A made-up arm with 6 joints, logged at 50 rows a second.
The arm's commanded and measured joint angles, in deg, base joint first. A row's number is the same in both.
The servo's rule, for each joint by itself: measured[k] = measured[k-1] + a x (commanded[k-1-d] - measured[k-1]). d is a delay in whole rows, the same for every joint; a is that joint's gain. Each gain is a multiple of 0.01, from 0.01 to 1. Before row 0 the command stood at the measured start. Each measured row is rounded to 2 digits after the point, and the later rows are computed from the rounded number. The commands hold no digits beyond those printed.
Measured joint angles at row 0:
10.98, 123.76, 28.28, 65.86, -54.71, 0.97
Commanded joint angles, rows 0 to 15:
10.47, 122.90, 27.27, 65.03, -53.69, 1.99
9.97, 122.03, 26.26, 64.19, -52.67, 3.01
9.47, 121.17, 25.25, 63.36, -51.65, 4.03
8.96, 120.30, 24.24, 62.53, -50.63, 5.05
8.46, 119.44, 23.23, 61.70, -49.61, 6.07
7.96, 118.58, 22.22, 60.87, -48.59, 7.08
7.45, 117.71, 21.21, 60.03, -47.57, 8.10
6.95, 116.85, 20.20, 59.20, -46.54, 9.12
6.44, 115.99, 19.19, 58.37, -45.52, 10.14
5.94, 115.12, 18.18, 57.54, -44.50, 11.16
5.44, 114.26, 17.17, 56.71, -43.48, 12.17
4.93, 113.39, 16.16, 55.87, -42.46, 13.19
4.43, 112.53, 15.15, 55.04, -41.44, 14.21
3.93, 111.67, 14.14, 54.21, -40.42, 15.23
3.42, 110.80, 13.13, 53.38, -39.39, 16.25
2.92, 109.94, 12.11, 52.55, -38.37, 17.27
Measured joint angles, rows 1 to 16:
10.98, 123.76, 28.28, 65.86, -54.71, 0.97
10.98, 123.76, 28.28, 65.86, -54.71, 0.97
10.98, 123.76, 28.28, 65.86, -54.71, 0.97
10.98, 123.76, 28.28, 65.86, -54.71, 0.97
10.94, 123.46, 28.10, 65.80, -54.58, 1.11
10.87, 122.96, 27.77, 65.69, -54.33, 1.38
10.77, 122.33, 27.32, 65.53, -53.98, 1.75
10.64, 121.62, 26.77, 65.32, -53.54, 2.21
10.49, 120.86, 26.13, 65.07, -53.03, 2.75
10.31, 120.06, 25.43, 64.78, -52.45, 3.36
10.11, 119.24, 24.67, 64.45, -51.82, 4.02
9.89, 118.40, 23.87, 64.08, -51.13, 4.73
9.65, 117.56, 23.03, 63.68, -50.40, 5.49
9.39, 116.71, 22.16, 63.25, -49.63, 6.28
9.11, 115.85, 21.26, 62.79, -48.83, 7.10
8.82, 114.99, 20.34, 62.31, -48.00, 7.95
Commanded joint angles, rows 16 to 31:
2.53, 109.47, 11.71, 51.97, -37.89, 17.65
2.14, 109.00, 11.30, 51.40, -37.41, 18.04
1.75, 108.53, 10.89, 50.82, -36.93, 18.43
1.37, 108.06, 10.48, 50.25, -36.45, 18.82
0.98, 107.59, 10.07, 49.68, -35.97, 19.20
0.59, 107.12, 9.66, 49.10, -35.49, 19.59
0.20, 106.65, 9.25, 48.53, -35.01, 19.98
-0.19, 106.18, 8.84, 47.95, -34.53, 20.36
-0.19, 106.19, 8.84, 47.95, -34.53, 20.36
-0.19, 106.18, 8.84, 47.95, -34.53, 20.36
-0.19, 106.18, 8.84, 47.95, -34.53, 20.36
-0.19, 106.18, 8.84, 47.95, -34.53, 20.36
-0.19, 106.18, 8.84, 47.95, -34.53, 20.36
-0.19, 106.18, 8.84, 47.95, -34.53, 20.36
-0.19, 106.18, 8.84, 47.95, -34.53, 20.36
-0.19, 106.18, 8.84, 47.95, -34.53, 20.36
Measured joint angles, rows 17 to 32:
8.51, 114.13, 19.41, 61.80, -47.15, 8.83
8.19, 113.27, 18.46, 61.27, -46.28, 9.73
7.86, 112.41, 17.50, 60.72, -45.38, 10.64
7.51, 111.55, 16.53, 60.15, -44.47, 11.57
7.16, 110.82, 15.66, 59.58, -43.61, 12.42
6.81, 110.18, 14.88, 59.01, -42.80, 13.21
6.46, 109.60, 14.16, 58.44, -42.04, 13.94
6.10, 109.06, 13.50, 57.87, -41.31, 14.62
5.74, 108.55, 12.88, 57.30, -40.62, 15.26
5.38, 108.05, 12.30, 56.73, -39.95, 15.87
5.02, 107.56, 11.75, 56.16, -39.31, 16.45
4.66, 107.08, 11.23, 55.59, -38.69, 17.00
4.32, 106.77, 10.80, 55.06, -38.15, 17.47
4.00, 106.56, 10.45, 54.56, -37.68, 17.87
3.71, 106.43, 10.16, 54.10, -37.27, 18.22
3.44, 106.34, 9.92, 53.67, -36.91, 18.52

